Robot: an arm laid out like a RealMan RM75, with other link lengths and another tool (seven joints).
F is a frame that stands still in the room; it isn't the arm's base.
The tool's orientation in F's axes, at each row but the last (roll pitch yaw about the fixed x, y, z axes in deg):
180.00, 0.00, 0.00
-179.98, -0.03, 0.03
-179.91, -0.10, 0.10
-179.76, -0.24, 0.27
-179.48, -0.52, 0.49
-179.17, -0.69, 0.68
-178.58, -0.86, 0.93
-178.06, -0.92, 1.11
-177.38, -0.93, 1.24
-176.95, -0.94, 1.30
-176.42, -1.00, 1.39
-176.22, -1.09, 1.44
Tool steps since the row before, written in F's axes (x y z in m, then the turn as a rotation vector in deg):
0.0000, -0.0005, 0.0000, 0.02, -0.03, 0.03
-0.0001, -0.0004, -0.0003, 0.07, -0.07, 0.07
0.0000, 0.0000, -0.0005, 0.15, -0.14, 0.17
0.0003, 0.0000, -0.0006, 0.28, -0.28, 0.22
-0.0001, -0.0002, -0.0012, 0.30, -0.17, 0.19
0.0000, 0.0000, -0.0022, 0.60, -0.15, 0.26
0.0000, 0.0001, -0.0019, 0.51, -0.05, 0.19
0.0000, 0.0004, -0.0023, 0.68, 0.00, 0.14
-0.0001, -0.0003, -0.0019, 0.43, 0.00, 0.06
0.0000, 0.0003, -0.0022, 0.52, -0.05, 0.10
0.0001, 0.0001, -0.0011, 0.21, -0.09, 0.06
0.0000, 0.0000, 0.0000, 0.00, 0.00, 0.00
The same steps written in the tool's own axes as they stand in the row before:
0.0000, 0.0005, 0.0000, 0.02, 0.03, -0.03
-0.0001, 0.0004, 0.0003, 0.07, 0.07, -0.07
0.0000, 0.0000, 0.0005, 0.15, 0.14, -0.17
0.0003, 0.0000, 0.0006, 0.28, 0.28, -0.22
-0.0001, 0.0002, 0.0012, 0.30, 0.17, -0.19
0.0000, 0.0000, 0.0022, 0.60, 0.15, -0.26
0.0000, -0.0001, 0.0019, 0.51, 0.05, -0.18
0.0000, -0.0003, 0.0023, 0.68, 0.01, -0.13
-0.0001, 0.0004, 0.0019, 0.43, 0.01, -0.05
0.0000, -0.0002, 0.0022, 0.52, 0.06, -0.09
0.0001, 0.0000, 0.0011, 0.21, 0.09, -0.06
0.0000, 0.0000, 0.0000, 0.00, 0.00, 0.00

